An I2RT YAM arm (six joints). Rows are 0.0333 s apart.
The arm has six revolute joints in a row. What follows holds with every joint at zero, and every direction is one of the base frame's.
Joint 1 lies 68.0 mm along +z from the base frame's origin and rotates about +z.
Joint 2 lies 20.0 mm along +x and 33.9 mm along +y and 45.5 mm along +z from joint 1 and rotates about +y.
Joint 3 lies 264.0 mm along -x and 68.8 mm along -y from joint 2 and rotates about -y.
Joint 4 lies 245.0 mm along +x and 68.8 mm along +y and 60.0 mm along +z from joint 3 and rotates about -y.
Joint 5 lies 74.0 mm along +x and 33.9 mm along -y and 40.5 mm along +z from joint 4 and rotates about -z.
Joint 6 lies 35.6 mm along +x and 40.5 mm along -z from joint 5 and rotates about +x.
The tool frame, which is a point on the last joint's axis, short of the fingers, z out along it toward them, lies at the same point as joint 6; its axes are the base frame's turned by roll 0.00, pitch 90.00 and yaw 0.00 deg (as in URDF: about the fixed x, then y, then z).
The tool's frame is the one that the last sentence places.
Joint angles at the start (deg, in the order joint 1, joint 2, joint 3, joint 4, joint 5, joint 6):
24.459, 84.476, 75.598, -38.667, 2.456, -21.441
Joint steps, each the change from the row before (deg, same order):
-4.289, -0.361, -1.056, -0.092, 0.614, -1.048
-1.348, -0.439, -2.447, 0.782, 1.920, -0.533
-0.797, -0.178, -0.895, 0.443, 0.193, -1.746
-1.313, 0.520, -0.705, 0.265, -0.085, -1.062
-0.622, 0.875, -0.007, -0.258, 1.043, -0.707
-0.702, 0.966, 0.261, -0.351, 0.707, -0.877
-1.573, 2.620, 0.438, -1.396, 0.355, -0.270
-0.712, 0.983, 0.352, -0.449, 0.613, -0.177
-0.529, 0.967, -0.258, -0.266, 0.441, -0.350
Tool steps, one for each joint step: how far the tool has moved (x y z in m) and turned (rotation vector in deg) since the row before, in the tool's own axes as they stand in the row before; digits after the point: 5 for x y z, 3 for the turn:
0.01389, -0.02039, 0.00173, 2.883, 2.175, 2.095
0.01204, -0.00396, 0.00598, 2.086, 2.279, 0.395
0.00465, -0.00268, 0.00233, 0.515, 0.586, -1.165
0.00584, -0.00460, 0.00602, 0.234, 1.268, -0.142
0.00277, -0.00267, 0.00545, 0.763, 1.692, -0.335
0.00199, -0.00327, 0.00519, 0.507, 1.506, -0.443
0.00620, -0.00515, 0.01480, -0.596, 3.871, 0.568
0.00178, -0.00341, 0.00504, 0.349, 1.482, 0.275
0.00322, -0.00100, 0.00696, -0.090, 1.696, -0.112

